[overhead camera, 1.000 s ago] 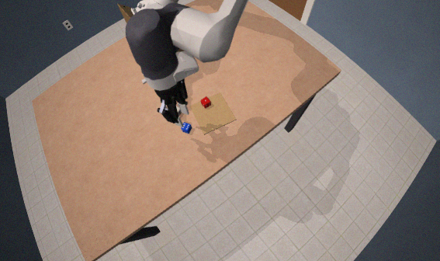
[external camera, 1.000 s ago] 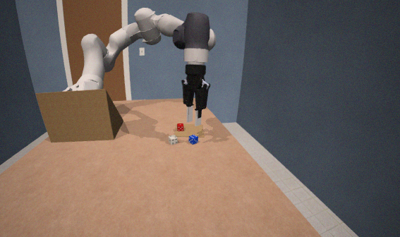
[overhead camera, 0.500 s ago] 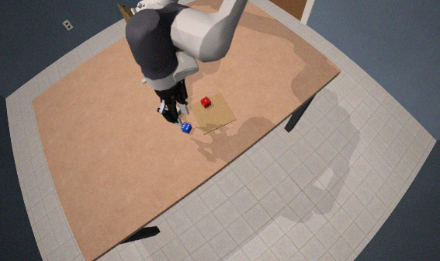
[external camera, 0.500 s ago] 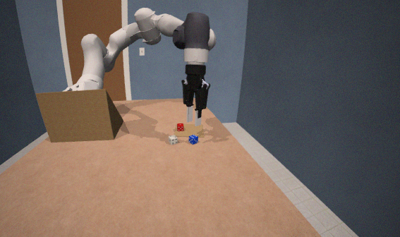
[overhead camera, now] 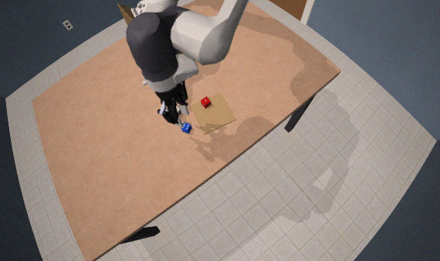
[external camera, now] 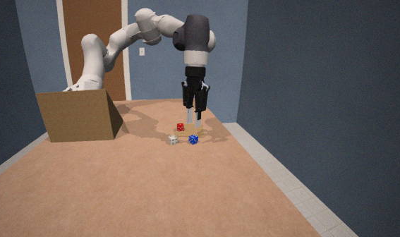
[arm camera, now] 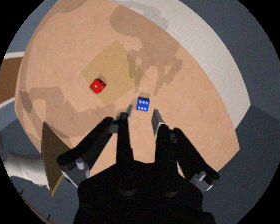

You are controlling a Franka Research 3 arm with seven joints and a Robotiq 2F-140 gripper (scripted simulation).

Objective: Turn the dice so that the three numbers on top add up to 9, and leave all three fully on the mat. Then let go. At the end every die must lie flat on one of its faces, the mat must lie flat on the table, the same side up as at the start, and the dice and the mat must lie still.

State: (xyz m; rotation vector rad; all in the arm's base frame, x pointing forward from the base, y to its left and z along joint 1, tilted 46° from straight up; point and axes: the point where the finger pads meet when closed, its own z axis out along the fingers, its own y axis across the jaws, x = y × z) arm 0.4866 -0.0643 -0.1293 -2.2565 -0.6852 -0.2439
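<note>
My hand is 100 mm above the blue die. Round my hand: white die (80 mm behind, 10 mm to the left, 100 mm below); then tan mat (120 mm to the left, 110 mm below); then red die (40 mm behind, 120 mm to the left, 100 mm below).
</note>
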